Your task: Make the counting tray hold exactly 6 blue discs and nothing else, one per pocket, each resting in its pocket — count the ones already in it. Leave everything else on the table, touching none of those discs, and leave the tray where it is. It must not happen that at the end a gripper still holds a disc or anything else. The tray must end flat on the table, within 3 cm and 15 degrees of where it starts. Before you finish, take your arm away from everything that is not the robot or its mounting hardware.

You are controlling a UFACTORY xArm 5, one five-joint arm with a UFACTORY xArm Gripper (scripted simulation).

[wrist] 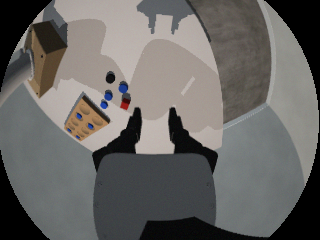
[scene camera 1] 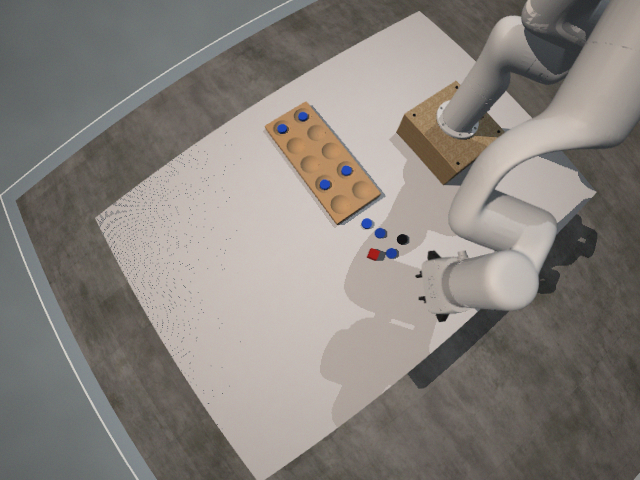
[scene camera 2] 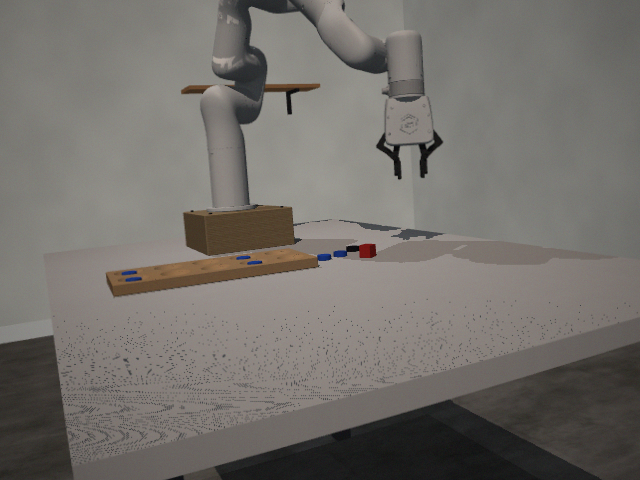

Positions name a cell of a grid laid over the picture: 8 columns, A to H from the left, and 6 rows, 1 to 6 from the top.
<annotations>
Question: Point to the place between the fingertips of my gripper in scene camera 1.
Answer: At F4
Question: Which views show my gripper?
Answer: The wrist view, scene camera 1 and scene camera 2: all of them.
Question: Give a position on a wooden counting tray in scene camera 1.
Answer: At D2
</annotations>
